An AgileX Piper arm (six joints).
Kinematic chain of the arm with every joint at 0, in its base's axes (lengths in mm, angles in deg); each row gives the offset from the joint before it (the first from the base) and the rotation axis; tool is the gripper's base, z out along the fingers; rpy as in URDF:
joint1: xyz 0 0 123 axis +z
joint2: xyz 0 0 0 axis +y
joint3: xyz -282.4 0 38.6 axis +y
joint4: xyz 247.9 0 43.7 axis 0.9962 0 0.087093
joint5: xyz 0 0 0 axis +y
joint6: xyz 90.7 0 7.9 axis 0.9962 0 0.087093
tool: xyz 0 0 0 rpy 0 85.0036 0
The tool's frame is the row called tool.
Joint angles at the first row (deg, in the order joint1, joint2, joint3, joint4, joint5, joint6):
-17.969 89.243 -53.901 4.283 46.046 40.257
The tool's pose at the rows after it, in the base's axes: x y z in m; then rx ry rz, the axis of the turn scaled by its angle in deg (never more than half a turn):
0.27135 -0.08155 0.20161 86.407 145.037 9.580
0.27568 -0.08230 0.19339 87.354 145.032 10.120
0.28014 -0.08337 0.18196 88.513 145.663 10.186
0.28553 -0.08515 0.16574 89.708 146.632 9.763
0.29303 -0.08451 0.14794 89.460 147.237 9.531
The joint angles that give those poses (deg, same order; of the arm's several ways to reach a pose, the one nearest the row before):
-17.969 90.329 -53.214 5.386 45.916 40.257
-17.970 92.075 -53.214 6.074 44.603 40.256
-17.969 94.414 -53.214 6.536 43.383 40.257
-17.970 97.658 -53.214 6.736 41.603 40.256
-17.380 101.185 -53.214 6.973 38.458 40.047

